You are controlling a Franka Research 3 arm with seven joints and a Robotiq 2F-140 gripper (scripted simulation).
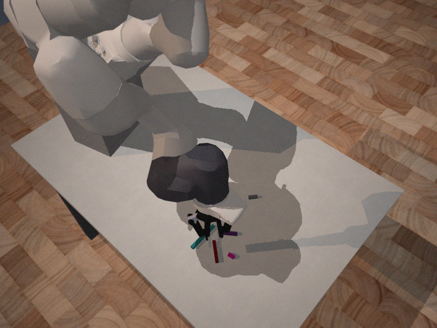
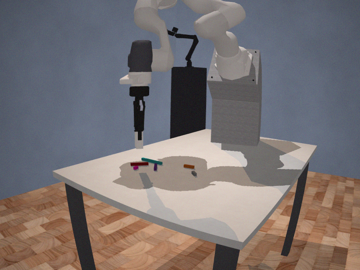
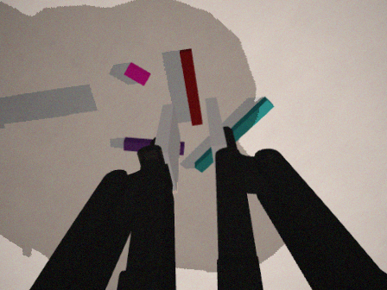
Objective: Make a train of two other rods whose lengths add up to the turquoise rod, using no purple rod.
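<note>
My hand is 100 mm above the red rod. From my hand the other things lie so: magenta rod (40 mm ahead, 30 mm to the left, 100 mm below); then turquoise rod (60 mm behind, 100 mm below); then purple rod (20 mm behind, 70 mm to the left, 100 mm below).
</note>
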